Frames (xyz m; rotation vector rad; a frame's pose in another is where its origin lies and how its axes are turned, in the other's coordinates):
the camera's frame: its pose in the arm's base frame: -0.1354 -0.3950 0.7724 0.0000 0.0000 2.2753
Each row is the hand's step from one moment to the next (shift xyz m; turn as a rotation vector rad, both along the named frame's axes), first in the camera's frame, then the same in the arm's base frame.
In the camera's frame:
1: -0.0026 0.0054 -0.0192 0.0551 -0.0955 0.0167
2: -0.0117 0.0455 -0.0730 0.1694 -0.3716 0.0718
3: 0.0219 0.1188 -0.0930 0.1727 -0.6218 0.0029
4: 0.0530 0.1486 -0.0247 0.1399 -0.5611 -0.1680
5: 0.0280 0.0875 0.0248 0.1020 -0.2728 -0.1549
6: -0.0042 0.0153 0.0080 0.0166 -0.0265 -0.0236
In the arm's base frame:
1: -0.0024 -0.0055 -0.0192 0.0371 0.1038 0.0167
2: -0.0271 -0.0384 -0.0730 0.1734 0.3697 0.0718
3: -0.1047 -0.0603 -0.0930 0.3619 0.5343 0.0029
4: -0.1475 -0.0559 -0.0247 0.3369 0.4700 -0.1680
5: -0.0848 -0.0353 0.0248 0.1418 0.2544 -0.1549
6: -0.0089 -0.0131 0.0080 0.0094 0.0298 -0.0236

